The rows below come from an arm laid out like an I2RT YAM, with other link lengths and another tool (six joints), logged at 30 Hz.
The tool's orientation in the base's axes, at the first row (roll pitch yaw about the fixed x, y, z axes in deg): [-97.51, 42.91, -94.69]
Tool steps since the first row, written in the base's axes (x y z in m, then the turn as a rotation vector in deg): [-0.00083, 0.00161, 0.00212, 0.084, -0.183, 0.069]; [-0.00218, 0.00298, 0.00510, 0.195, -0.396, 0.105]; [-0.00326, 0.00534, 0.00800, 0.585, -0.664, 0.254]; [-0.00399, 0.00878, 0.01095, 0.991, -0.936, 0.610]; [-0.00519, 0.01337, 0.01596, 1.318, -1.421, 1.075]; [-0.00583, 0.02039, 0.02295, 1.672, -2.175, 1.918]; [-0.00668, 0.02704, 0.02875, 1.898, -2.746, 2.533]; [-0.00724, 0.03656, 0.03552, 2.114, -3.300, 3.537]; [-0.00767, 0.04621, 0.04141, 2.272, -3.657, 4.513]
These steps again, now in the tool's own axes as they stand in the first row. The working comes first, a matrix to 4 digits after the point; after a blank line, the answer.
The tool's axes in the first row as the columns of a matrix, in the base's axes (used below as rounded here):
[-0.0599, -0.0751, 0.9954]
[-0.7300, 0.6834, 0.0076]
[-0.6808, -0.7261, -0.0957]

[-0.00257, -0.00038, -0.00102, 0.082, -0.181, 0.076]; [-0.00552, -0.00150, -0.00264, 0.206, -0.362, 0.181]; [-0.00915, -0.00191, -0.00397, 0.277, -0.682, 0.553]; [-0.01363, -0.00165, -0.00495, 0.209, -1.157, 0.921]; [-0.02031, -0.00206, -0.00659, 0.227, -1.851, 1.198]; [-0.03016, -0.00229, -0.00784, 0.182, -3.005, 1.464]; [-0.03891, -0.00189, -0.00920, 0.166, -3.858, 1.626]; [-0.05044, -0.00026, -0.01033, -0.126, -4.982, 1.741]; [-0.06147, 0.00209, -0.01125, -0.539, -5.947, 1.802]
